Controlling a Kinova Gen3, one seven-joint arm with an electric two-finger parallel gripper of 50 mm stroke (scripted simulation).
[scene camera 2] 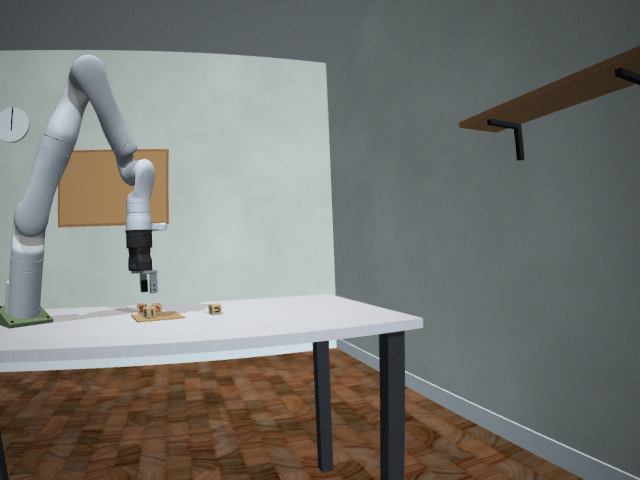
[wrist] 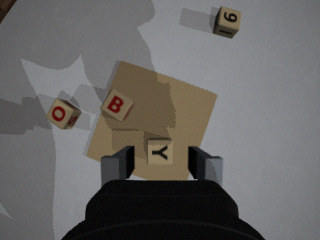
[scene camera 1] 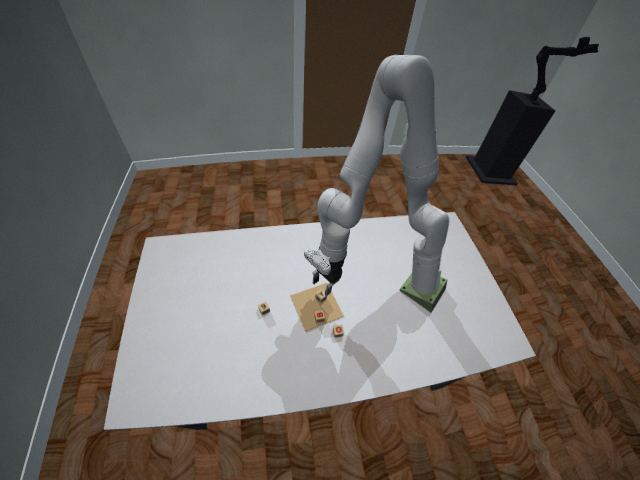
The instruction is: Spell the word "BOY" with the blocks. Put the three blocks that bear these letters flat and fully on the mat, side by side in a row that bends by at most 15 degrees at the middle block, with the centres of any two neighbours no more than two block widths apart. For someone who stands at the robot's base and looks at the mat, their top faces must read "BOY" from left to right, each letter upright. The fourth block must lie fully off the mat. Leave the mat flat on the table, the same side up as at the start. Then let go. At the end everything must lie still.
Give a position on a tan mat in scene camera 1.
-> At 306,304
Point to a tan mat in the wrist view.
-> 165,107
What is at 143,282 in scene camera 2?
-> The gripper.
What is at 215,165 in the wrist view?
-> The gripper.
